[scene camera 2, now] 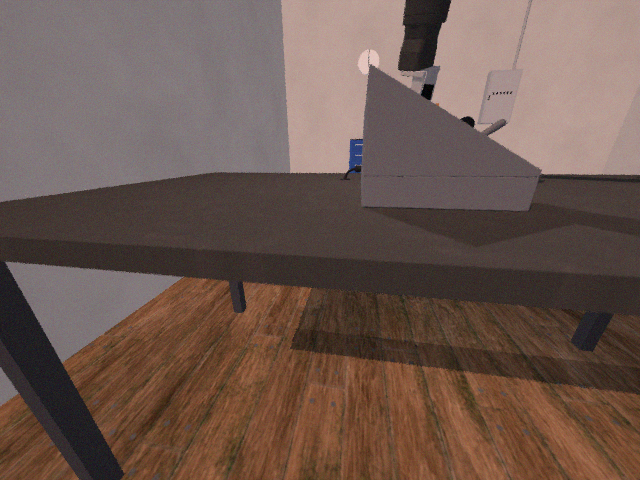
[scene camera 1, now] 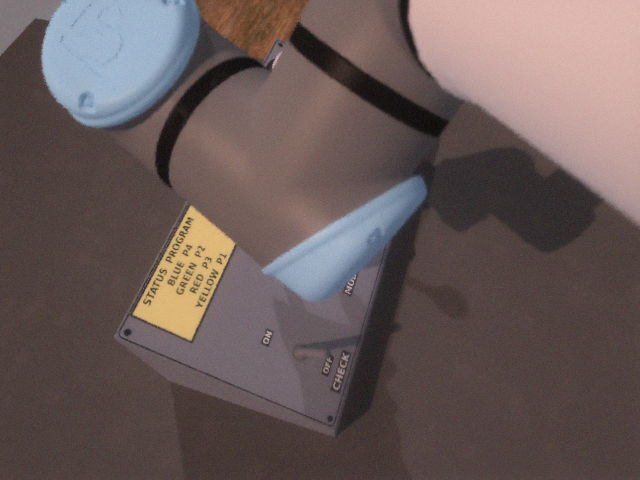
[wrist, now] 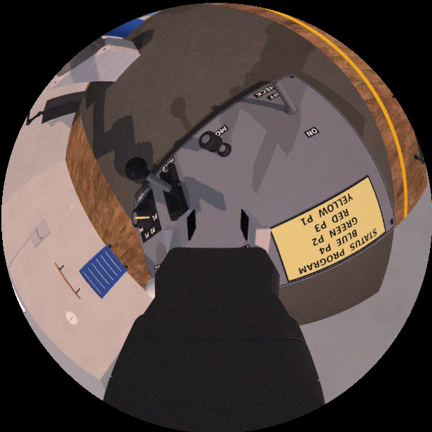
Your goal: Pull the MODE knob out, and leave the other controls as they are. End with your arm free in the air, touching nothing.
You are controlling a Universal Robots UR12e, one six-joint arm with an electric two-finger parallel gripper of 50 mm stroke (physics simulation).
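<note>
The MODE knob [wrist: 210, 141] is black and round on a short stem and stands on the sloped grey control box [scene camera 1: 235, 310] [scene camera 2: 413, 149] [wrist: 325, 160], partly over its label. In scene camera 1 the arm's wrist hides the knob. My gripper [wrist: 217, 218] [scene camera 2: 422, 87] is open with nothing between its fingers. In the wrist view the fingers show over the panel, below the knob in the picture and apart from it. In scene camera 2 the gripper is above the slope, its fingertips partly hidden behind the box. How far the knob stands out is unclear.
The CHECK lever [scene camera 1: 312, 352] [wrist: 286, 97] [scene camera 2: 494, 127] leans near OFF. The HOLD lever's black ball [wrist: 136, 168] stands out beside its slot. The PROGRAM dial [wrist: 142, 218] is beside it. A yellow status plate [scene camera 1: 183, 273] [wrist: 332, 230] lies on the panel. The box stands on a dark table [scene camera 2: 232, 222].
</note>
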